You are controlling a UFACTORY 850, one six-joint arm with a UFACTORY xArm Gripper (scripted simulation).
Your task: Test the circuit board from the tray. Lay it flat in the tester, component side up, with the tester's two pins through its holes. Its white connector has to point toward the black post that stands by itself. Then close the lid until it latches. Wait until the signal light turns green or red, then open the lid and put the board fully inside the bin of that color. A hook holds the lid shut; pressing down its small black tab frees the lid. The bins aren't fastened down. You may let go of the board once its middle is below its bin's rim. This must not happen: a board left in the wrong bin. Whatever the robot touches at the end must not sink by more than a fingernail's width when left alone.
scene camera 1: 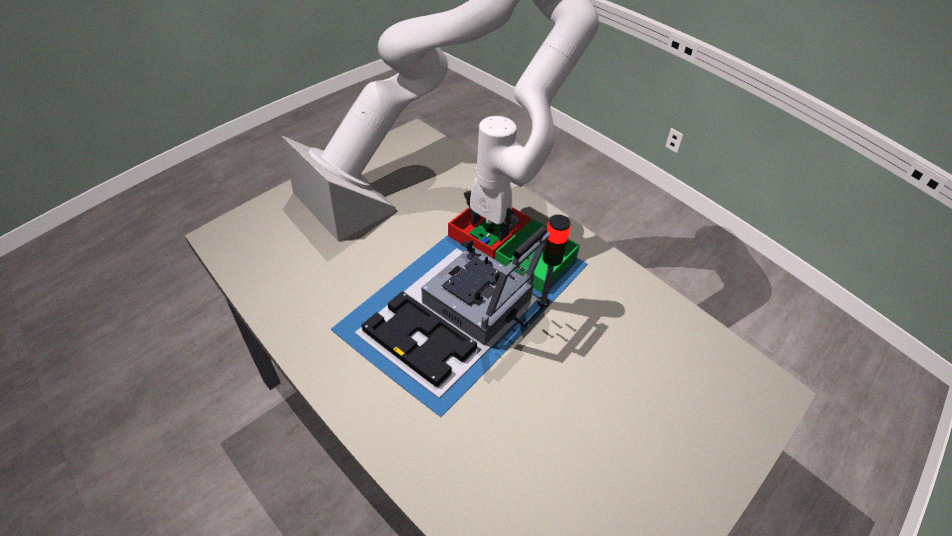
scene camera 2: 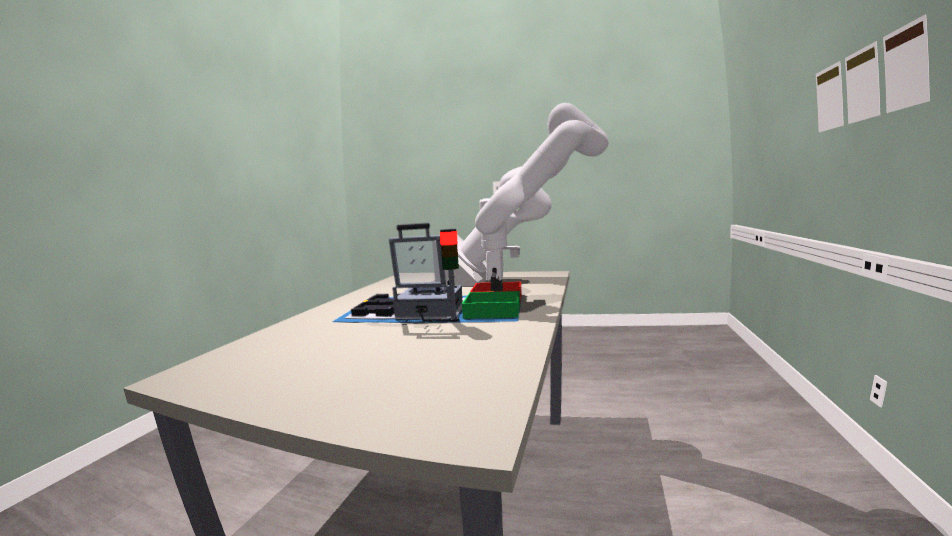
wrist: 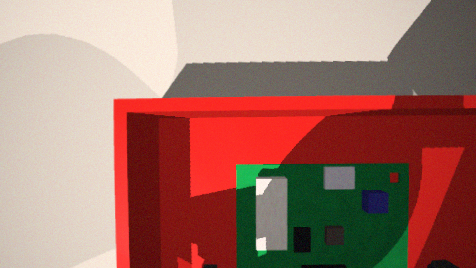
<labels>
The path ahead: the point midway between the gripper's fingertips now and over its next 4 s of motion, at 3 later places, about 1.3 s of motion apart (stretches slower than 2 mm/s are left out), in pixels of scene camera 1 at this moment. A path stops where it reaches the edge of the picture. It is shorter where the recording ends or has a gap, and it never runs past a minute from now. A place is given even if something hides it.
The gripper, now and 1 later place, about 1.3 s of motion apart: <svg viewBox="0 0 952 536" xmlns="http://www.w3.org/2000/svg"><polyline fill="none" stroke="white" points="489,230 492,188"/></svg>
</labels>
